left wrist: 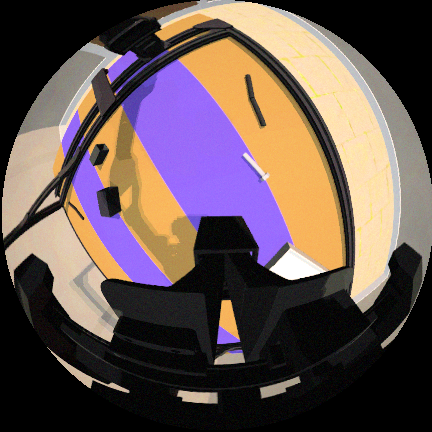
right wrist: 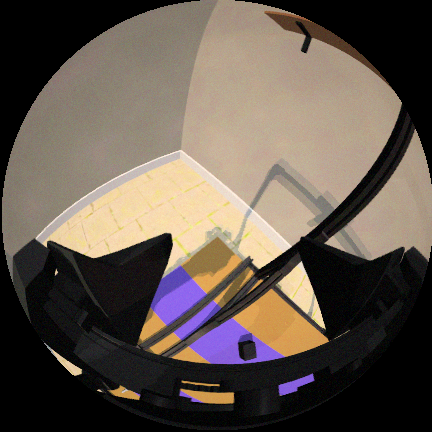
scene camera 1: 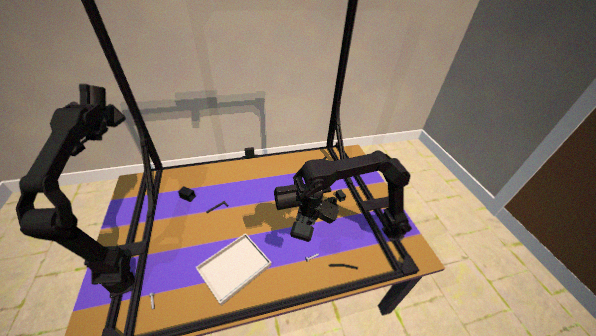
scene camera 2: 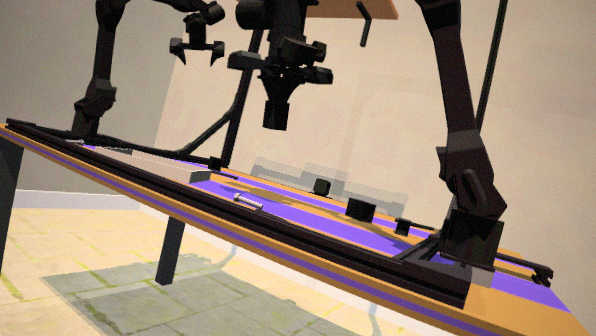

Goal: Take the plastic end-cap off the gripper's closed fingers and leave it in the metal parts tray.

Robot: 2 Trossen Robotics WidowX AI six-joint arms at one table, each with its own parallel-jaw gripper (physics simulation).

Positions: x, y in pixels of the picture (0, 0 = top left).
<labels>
my left gripper: left wrist; scene camera 1 305, 221; scene camera 2; not seen in the right wrist view (out of frame)
same spot on my left gripper: (scene camera 2: 278, 88) = (left wrist: 258, 280)
same spot on metal parts tray: (left wrist: 290, 262) = (scene camera 1: 255, 265)
</labels>
